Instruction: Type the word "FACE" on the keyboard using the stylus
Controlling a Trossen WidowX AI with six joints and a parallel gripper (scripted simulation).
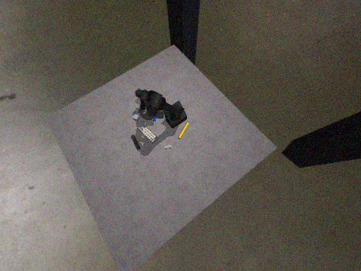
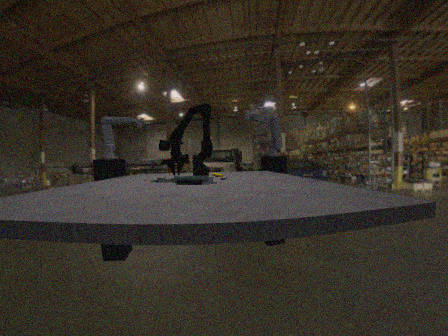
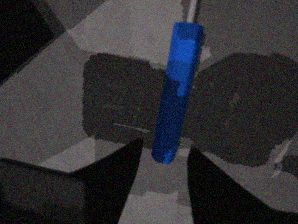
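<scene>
Now: gripper tip 5 cm short of the blue stylus, 4 cm to the right of it and 1 cm above it. Also, from my gripper tip: dark flat object (27 cm ahead, 9 cm to the left, 1 cm below); then light block (14 cm ahead, 7 cm to the right, 1 cm below).
</scene>
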